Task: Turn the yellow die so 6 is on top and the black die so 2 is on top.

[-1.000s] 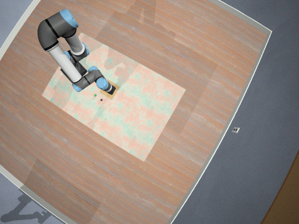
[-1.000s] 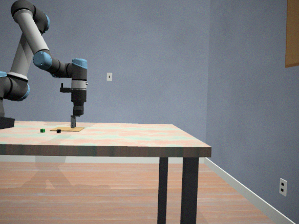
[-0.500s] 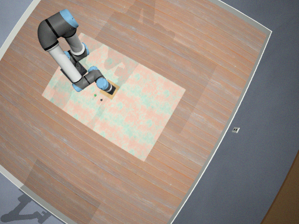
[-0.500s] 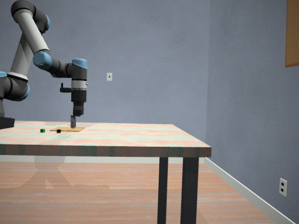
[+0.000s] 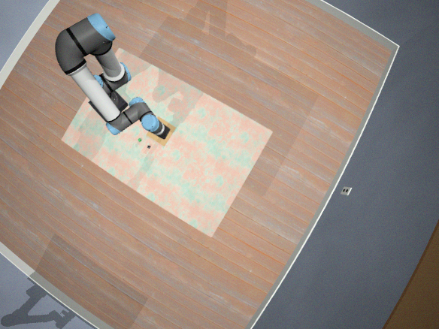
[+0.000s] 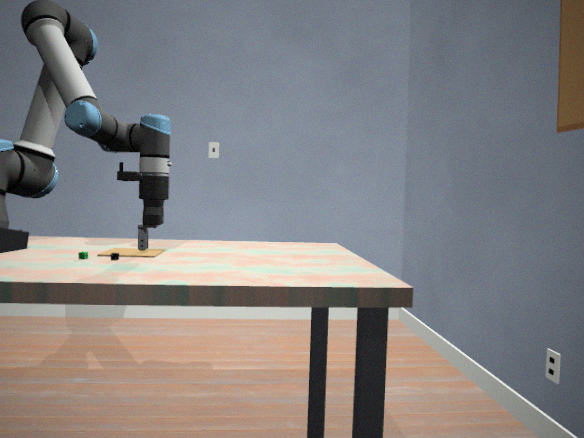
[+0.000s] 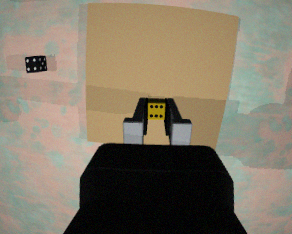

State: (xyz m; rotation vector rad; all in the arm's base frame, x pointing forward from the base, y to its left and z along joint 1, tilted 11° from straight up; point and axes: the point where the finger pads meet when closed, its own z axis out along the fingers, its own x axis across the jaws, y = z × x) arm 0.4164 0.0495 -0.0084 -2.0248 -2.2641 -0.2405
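Right now the yellow die is 1 cm below my hand. The rest, counted from my hand: black die: 3 cm behind, 13 cm to the right, 2 cm below; tan mat: 2 cm behind, 3 cm below; green die: 11 cm behind, 12 cm to the right, 2 cm below.
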